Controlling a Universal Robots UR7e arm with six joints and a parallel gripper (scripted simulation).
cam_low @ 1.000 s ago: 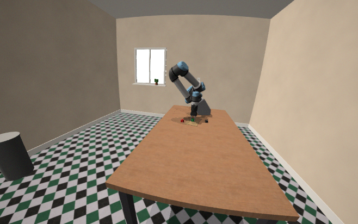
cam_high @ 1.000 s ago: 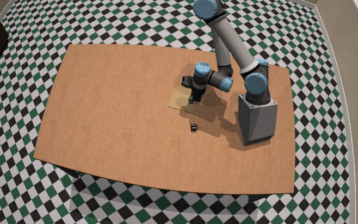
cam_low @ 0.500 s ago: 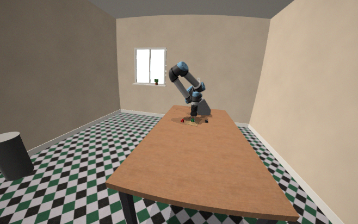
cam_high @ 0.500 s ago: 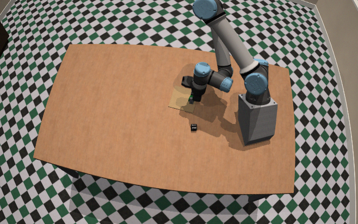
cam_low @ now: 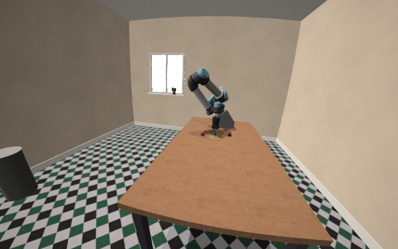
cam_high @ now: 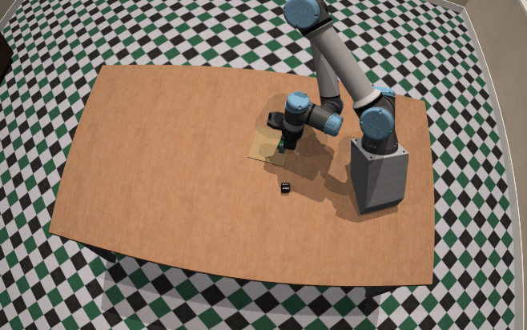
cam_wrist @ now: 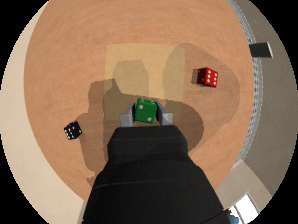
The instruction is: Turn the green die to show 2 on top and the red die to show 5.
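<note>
Now: hand right at the green die. Also, from my hand: black die (10 mm ahead, 170 mm to the left, 10 mm below); tan mat (40 mm ahead, 10 mm to the right, 20 mm below); red die (20 mm ahead, 130 mm to the right, 10 mm below).
</note>
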